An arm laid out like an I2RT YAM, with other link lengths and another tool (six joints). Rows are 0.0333 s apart.
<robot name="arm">
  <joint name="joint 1" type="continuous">
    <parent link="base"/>
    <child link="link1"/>
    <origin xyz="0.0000 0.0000 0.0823" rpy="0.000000 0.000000 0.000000"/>
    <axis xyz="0 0 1"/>
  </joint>
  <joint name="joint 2" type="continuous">
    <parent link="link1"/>
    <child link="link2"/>
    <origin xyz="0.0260 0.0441 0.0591" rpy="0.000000 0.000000 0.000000"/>
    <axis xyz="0 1 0"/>
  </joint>
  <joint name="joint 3" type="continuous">
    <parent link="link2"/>
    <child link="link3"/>
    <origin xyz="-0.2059 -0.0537 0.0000" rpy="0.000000 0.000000 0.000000"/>
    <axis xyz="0 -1 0"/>
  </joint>
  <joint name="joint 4" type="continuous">
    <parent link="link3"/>
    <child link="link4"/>
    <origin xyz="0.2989 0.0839 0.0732" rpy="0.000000 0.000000 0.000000"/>
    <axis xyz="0 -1 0"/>
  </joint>
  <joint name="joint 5" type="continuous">
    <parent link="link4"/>
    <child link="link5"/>
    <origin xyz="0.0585 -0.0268 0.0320" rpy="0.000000 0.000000 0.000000"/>
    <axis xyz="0 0 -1"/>
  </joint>
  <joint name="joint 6" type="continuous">
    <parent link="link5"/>
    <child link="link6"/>
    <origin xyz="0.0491 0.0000 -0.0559" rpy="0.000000 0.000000 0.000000"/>
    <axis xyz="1 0 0"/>
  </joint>
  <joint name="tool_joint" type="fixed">
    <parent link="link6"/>
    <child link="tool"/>
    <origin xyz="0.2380 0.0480 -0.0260" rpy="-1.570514 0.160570 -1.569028"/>
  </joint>
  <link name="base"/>
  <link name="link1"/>
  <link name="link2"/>
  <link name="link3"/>
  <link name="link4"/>
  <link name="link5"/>
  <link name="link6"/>
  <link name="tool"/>
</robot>
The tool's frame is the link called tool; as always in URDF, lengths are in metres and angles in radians. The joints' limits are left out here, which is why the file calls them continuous.
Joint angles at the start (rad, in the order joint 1, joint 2, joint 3, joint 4, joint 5, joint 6):
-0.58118, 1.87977, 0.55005, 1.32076, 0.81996, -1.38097
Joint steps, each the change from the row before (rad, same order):
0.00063, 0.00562, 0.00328, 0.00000, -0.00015, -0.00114
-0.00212, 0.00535, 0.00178, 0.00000, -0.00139, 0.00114
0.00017, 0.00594, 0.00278, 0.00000, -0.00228, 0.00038
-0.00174, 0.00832, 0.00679, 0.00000, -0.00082, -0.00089
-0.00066, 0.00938, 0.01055, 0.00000, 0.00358, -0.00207
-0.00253, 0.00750, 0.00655, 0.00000, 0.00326, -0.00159
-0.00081, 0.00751, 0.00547, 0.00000, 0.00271, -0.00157
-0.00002, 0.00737, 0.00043, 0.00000, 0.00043, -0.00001
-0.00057, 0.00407, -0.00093, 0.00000, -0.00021, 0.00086
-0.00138, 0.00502, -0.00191, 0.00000, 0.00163, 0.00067
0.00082, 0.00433, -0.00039, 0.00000, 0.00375, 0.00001
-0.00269, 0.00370, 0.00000, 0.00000, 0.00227, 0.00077
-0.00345, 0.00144, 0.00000, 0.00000, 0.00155, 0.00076
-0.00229, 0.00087, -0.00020, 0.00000, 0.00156, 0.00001
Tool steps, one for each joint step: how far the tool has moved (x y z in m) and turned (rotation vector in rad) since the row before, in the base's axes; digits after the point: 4 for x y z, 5 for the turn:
0.0005, 0.0000, -0.0012, 0.00109, 0.00308, 0.00079
-0.0006, -0.0005, -0.0017, 0.00217, 0.00185, -0.00074
0.0008, 0.0001, -0.0016, 0.00183, 0.00224, 0.00245
0.0004, -0.0011, -0.0011, 0.00070, 0.00215, -0.00091
0.0005, -0.0016, -0.0001, -0.00105, 0.00110, -0.00421
-0.0011, -0.0015, -0.0008, 0.00021, 0.00239, -0.00577
-0.0006, -0.0007, -0.0013, 0.00084, 0.00328, -0.00350
-0.0010, 0.0006, -0.0032, 0.00384, 0.00579, -0.00045
-0.0010, 0.0004, -0.0022, 0.00292, 0.00331, -0.00038
-0.0023, 0.0004, -0.0030, 0.00391, 0.00513, -0.00303
-0.0015, 0.0006, -0.0020, 0.00249, 0.00400, -0.00293
-0.0022, -0.0005, -0.0016, 0.00209, 0.00237, -0.00498
-0.0020, -0.0009, -0.0006, 0.00085, 0.00048, -0.00502
-0.0016, -0.0006, -0.0004, 0.00054, 0.00092, -0.00385

